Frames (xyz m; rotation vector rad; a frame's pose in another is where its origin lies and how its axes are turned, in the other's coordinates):
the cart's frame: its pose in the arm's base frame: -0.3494 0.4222 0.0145 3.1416 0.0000 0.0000
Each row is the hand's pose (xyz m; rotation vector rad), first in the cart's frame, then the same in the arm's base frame.
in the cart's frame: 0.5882 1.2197 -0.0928 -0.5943 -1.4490 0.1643
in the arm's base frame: 0.2388 -0.7975 0.1073 1.9044 -0.1995 -1.7592
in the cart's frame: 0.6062 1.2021 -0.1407 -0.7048 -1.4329 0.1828
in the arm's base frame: 0.2568 -0.7799 0.1552 1.8282 -0.2156 -1.6904
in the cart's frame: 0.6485 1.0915 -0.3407 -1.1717 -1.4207 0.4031
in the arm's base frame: 0.2991 -0.6693 0.3552 1.4195 -0.4179 -1.4728
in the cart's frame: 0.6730 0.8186 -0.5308 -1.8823 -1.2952 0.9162
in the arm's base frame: 0.3236 -0.3964 0.5453 0.7368 -0.7753 -1.0961
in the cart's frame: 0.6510 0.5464 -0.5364 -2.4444 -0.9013 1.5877
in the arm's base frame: 0.3016 -0.1242 0.5509 0.0972 -1.1150 -0.6329
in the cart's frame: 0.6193 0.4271 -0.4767 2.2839 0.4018 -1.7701
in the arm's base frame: 0.2699 -0.0049 0.4912 -0.2420 -1.3039 -0.2960
